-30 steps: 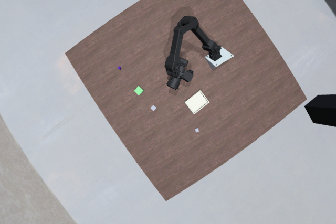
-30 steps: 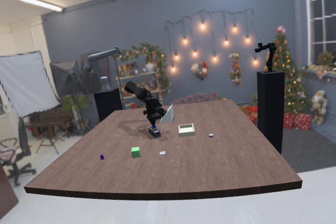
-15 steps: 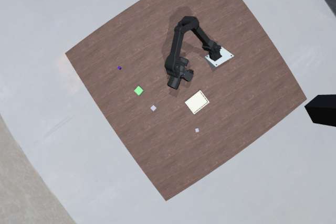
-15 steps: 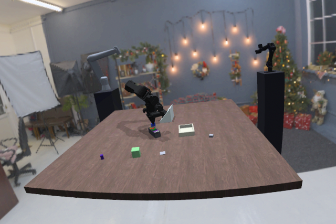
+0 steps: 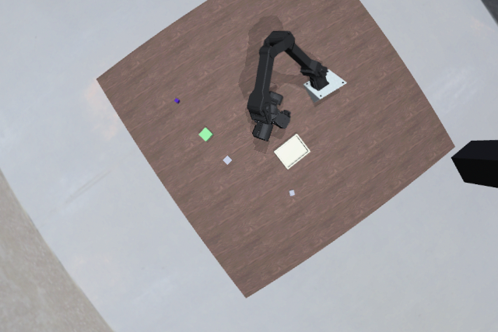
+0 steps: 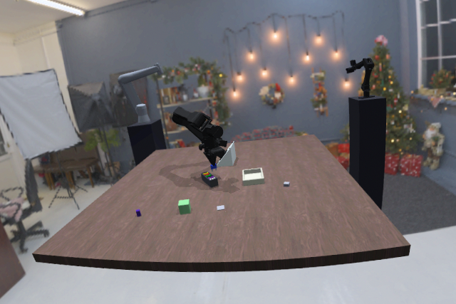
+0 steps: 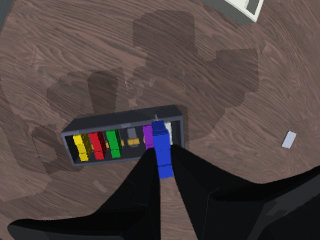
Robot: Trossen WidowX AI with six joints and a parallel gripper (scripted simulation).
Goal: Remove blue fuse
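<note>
Right now the cream tray is 2 cm behind my gripper tip, 19 cm to the left of it and 10 cm below it. Round my gripper tip: green fuse (2 cm behind, 4 cm to the right, 7 cm below); blue fuse (1 cm below); purple fuse (1 cm ahead, 2 cm to the right, 7 cm below).
</note>
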